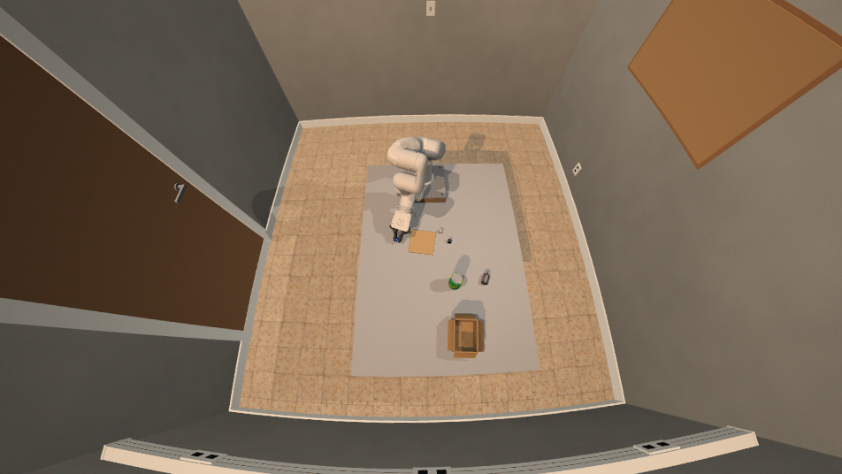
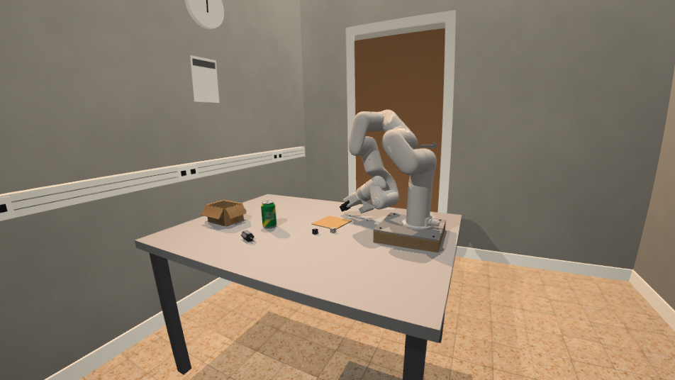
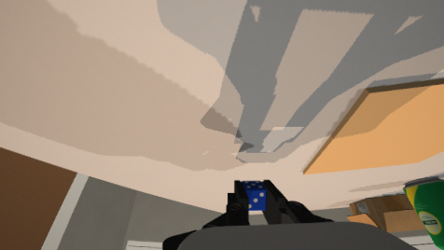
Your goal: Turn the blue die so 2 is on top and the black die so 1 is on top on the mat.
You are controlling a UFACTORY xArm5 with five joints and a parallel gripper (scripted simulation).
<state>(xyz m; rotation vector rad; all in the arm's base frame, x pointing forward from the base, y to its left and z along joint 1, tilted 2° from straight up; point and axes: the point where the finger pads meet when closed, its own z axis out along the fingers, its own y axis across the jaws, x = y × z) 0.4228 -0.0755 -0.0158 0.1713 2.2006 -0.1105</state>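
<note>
My gripper is now 20 mm past the mat, 130 mm to the right of it and 40 mm above it. From my hand the other things lie so: white die 100 mm behind, 230 mm to the left, 30 mm below; then blue die 10 mm ahead, 10 mm below; then black die 40 mm behind, 290 mm to the left, 30 mm below.
</note>
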